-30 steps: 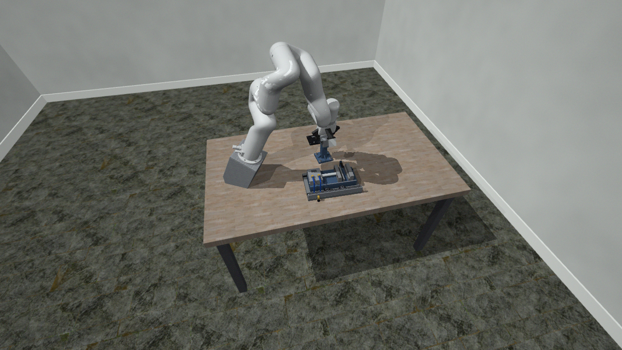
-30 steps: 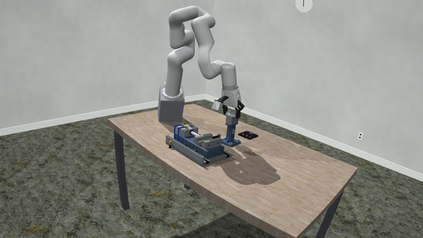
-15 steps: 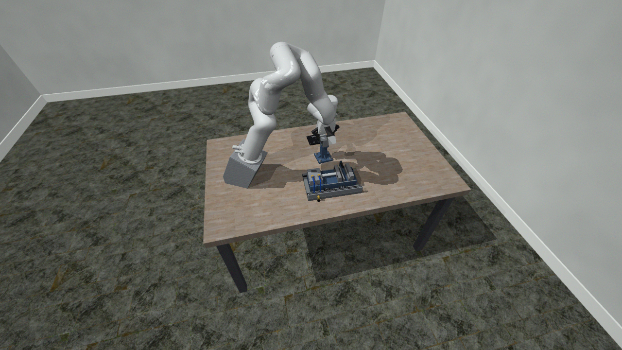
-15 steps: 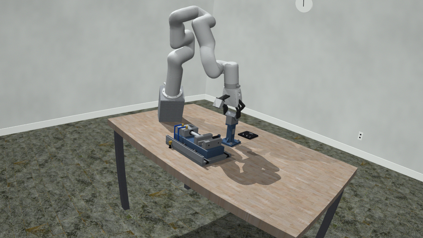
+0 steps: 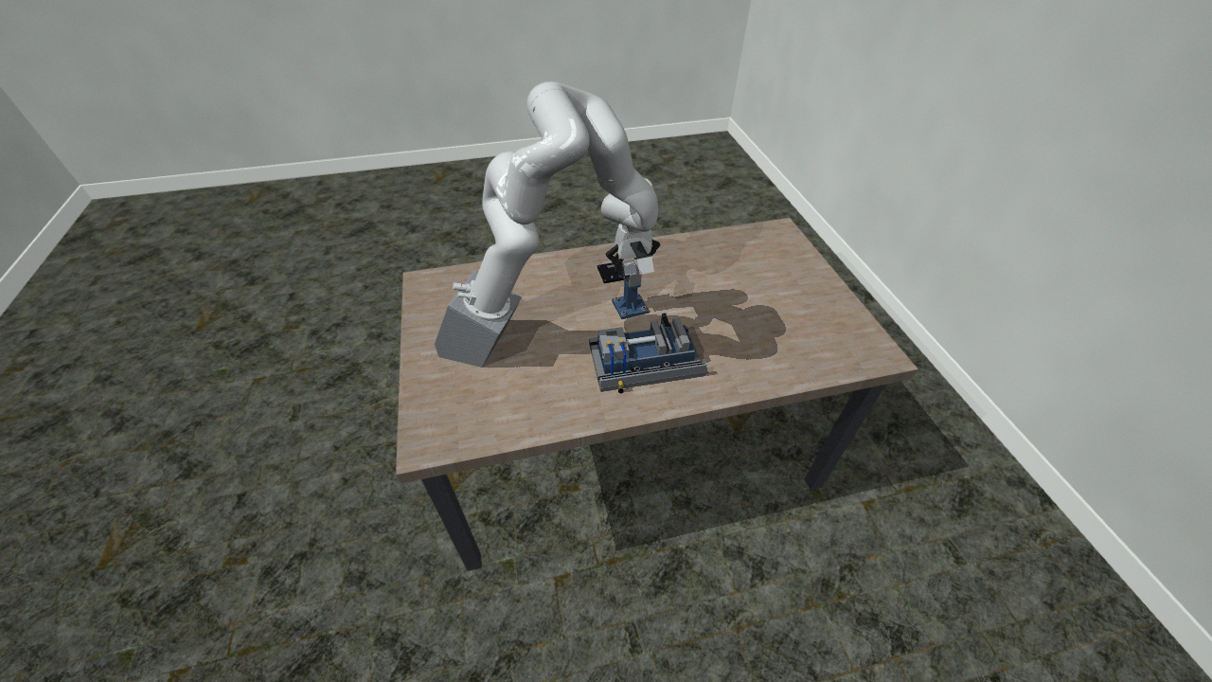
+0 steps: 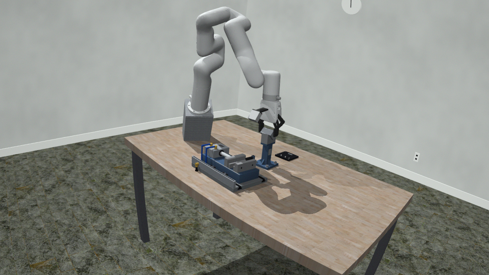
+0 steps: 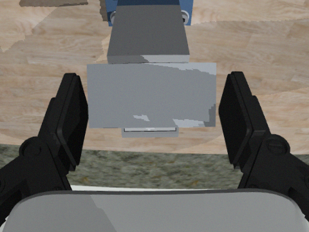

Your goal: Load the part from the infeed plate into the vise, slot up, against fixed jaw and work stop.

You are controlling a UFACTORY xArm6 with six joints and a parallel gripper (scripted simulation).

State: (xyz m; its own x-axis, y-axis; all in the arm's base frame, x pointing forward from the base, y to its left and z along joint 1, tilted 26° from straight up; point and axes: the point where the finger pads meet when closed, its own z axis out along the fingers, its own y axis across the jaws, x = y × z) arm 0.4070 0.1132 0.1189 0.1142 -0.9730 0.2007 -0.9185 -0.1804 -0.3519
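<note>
Now: the grey block 1 cm to the left of my hand and 1 cm below it. The rest, counted from my hand: cylinder rod (21 cm to the right, 9 cm below, 3 cm behind); then dark work stop rod (17 cm to the right, 8 cm below, 6 cm ahead); then blue v-block stand (11 cm below).
</note>
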